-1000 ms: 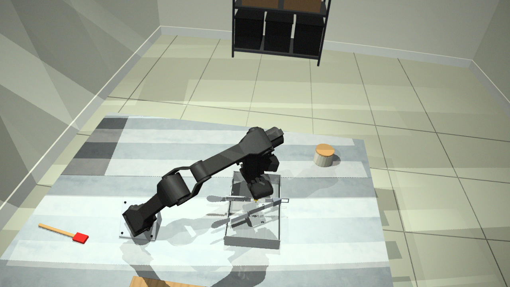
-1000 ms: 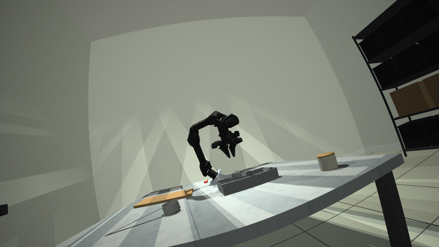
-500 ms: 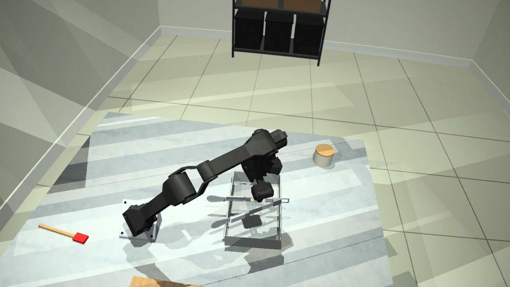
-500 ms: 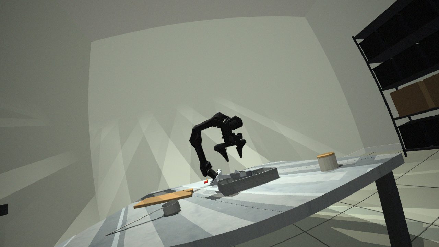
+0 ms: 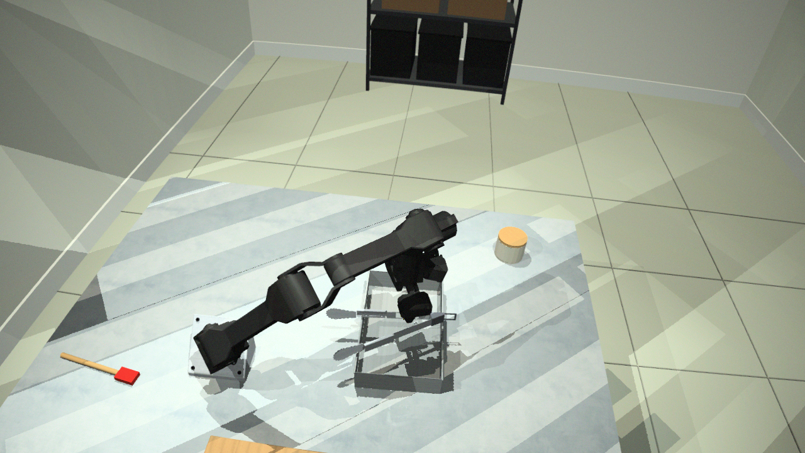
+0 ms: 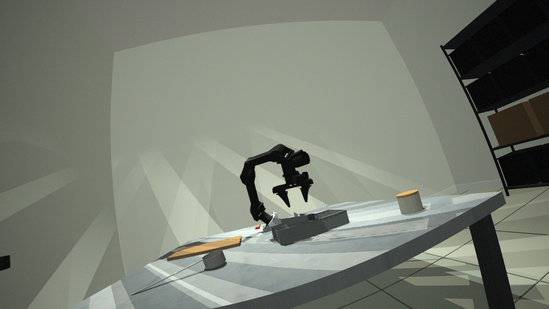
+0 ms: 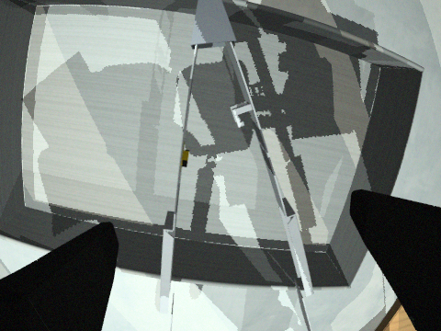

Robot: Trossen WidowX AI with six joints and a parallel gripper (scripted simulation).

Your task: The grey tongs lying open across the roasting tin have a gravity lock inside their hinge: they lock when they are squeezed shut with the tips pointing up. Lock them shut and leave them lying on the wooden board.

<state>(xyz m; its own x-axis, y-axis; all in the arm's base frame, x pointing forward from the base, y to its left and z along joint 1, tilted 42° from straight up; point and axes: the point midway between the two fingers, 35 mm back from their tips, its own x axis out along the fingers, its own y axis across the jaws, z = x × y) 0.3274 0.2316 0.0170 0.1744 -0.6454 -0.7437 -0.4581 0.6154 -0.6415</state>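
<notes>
Right now the yellow mark is 2 cm to the left of my gripper tip and 6 cm below it. The rest, counted from my gripper tip: wooden board: 16 cm behind, 50 cm to the right, 12 cm below; then roasting tin: 2 cm to the left, 10 cm below.
</notes>
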